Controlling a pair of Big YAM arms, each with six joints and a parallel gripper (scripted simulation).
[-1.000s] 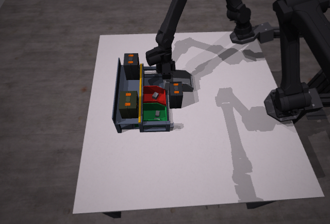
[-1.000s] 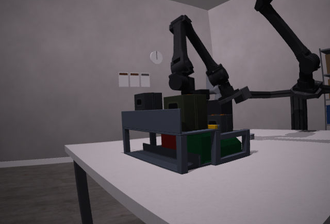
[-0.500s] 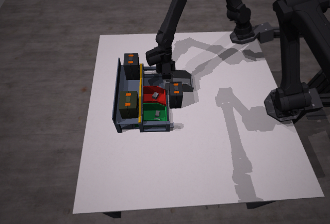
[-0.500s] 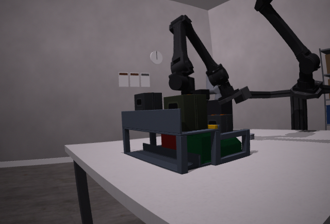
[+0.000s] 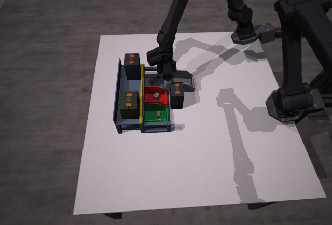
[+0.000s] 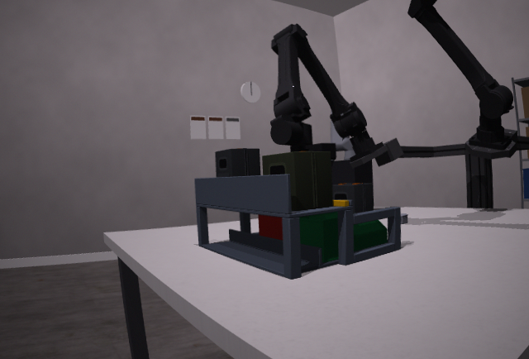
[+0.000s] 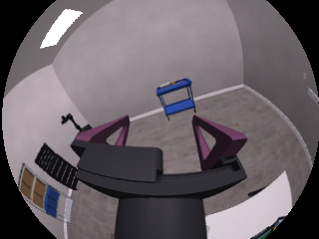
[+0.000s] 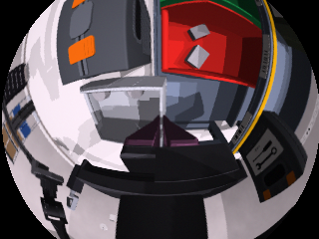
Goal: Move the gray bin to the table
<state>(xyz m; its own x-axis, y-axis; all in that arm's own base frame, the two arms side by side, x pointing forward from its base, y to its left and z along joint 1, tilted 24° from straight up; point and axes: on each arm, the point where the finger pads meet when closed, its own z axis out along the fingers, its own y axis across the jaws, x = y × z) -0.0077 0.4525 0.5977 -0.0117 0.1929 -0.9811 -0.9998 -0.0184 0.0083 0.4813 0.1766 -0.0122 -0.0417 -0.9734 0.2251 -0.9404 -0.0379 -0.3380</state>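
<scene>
Now: right hand 80 mm past the gray bin, 10 mm to the right of it and 40 mm above it. Round my right hand: green bin (110 mm ahead, 210 mm to the left, 40 mm below); red bin (100 mm ahead, 100 mm to the left, 40 mm below); shelf (130 mm ahead, 90 mm to the left, 20 mm below).
</scene>
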